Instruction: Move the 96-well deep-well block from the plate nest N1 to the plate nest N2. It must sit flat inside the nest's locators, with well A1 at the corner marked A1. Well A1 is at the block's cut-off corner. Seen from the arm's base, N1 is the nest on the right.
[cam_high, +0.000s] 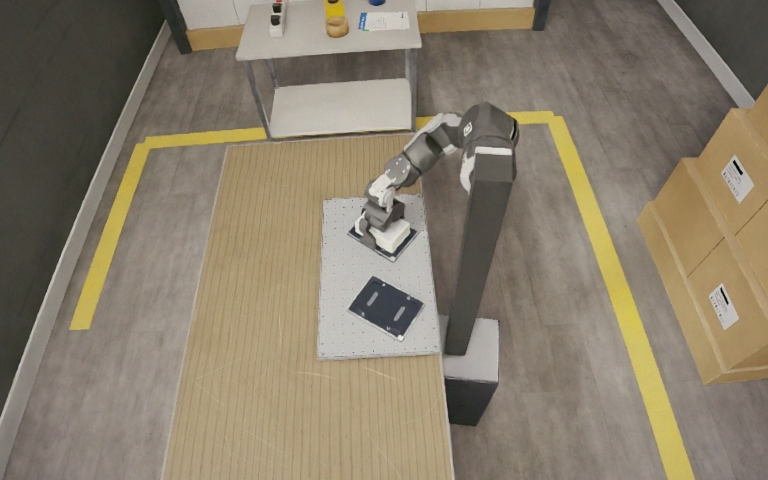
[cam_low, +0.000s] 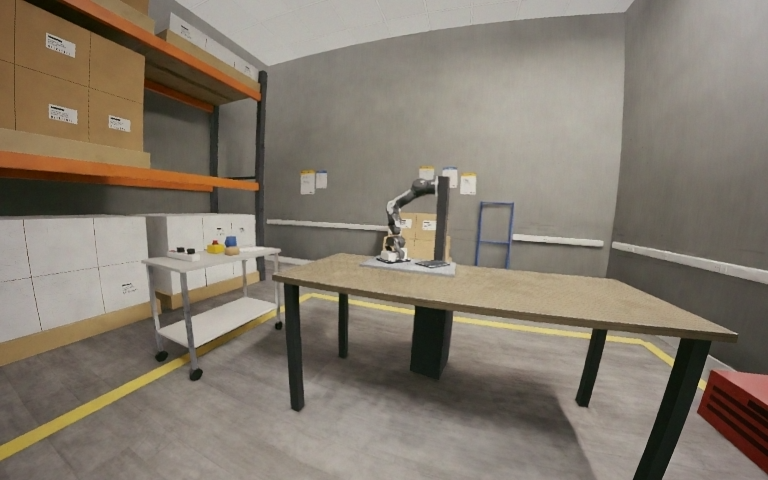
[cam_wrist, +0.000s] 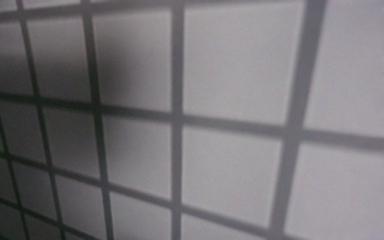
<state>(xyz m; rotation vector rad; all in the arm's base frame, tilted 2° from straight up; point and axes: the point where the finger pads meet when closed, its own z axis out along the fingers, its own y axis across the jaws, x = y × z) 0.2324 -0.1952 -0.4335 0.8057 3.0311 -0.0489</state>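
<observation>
Now: hand 10 mm below the white deep-well block.
</observation>
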